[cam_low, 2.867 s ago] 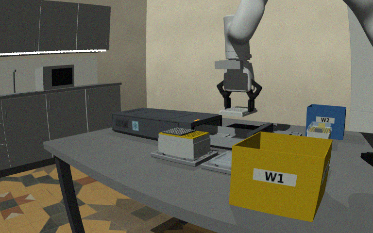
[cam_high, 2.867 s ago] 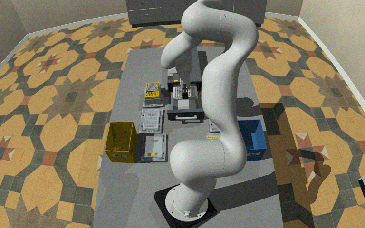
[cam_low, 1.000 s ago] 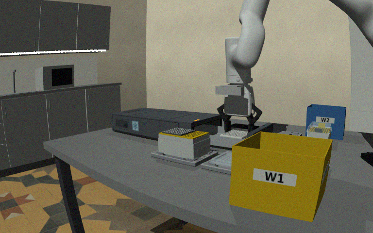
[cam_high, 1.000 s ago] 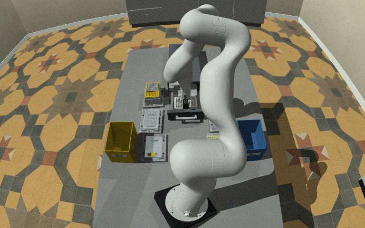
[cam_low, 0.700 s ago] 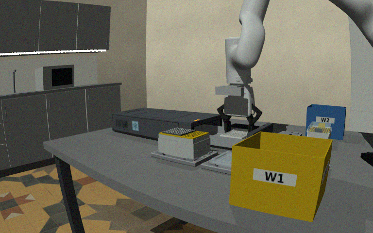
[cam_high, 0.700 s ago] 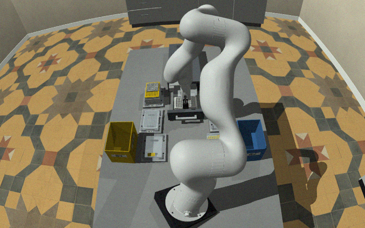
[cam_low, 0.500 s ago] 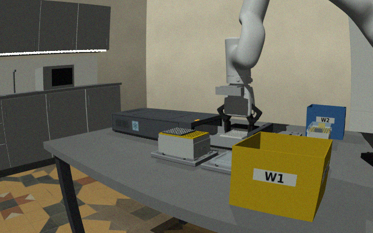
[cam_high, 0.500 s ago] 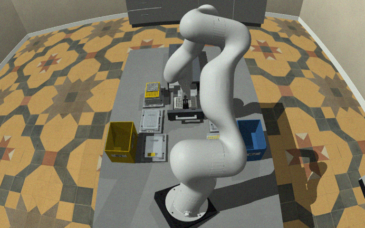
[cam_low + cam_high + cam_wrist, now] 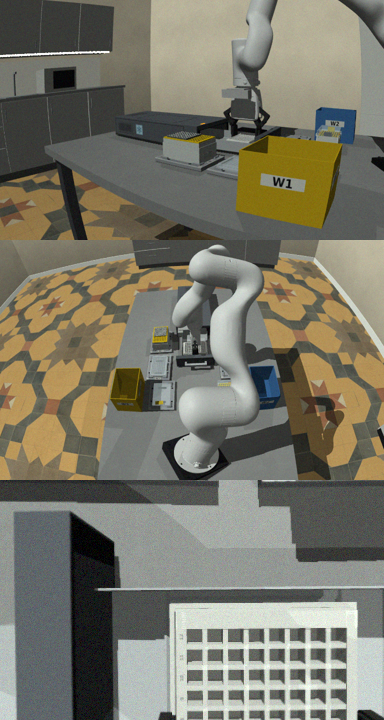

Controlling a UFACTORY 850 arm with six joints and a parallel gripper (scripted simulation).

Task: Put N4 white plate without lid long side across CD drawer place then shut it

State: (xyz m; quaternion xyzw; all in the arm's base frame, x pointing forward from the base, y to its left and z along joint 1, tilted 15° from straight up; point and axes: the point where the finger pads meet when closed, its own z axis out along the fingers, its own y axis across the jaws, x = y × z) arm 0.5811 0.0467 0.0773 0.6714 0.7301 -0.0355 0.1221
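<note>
The white plate lies 1 cm below my hand. Also, from my hand: dark cooler CD (19 cm ahead, 1 cm to the left, 1 cm below); then drawer (4 cm ahead, 1 cm below); then yellow-topped tip box (7 cm ahead, 19 cm to the left, 1 cm above).
</note>
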